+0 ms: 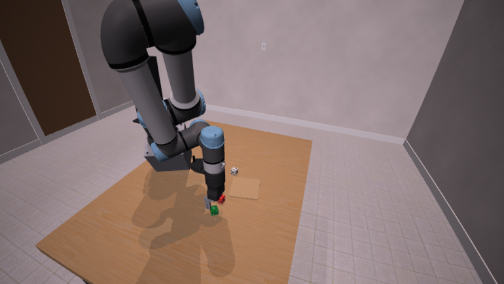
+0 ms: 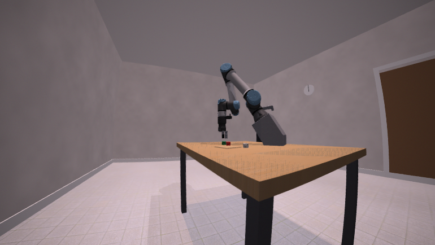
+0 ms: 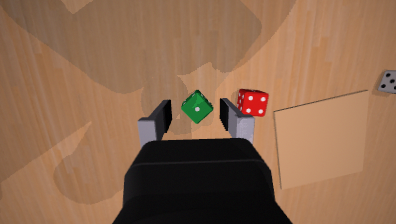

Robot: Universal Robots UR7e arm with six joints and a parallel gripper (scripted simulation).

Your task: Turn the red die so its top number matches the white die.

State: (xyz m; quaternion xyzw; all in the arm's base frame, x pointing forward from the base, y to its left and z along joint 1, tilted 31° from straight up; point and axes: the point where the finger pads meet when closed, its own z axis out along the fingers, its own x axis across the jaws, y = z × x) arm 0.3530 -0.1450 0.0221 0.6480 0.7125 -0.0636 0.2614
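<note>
My hand is 6 cm above the green die and 1 cm short of it. Round my hand: red die 7 cm to the left, 6 cm below; white die 28 cm to the left, 6 cm below, 2 cm behind; tan mat 20 cm to the left, 7 cm below, 7 cm ahead.
</note>
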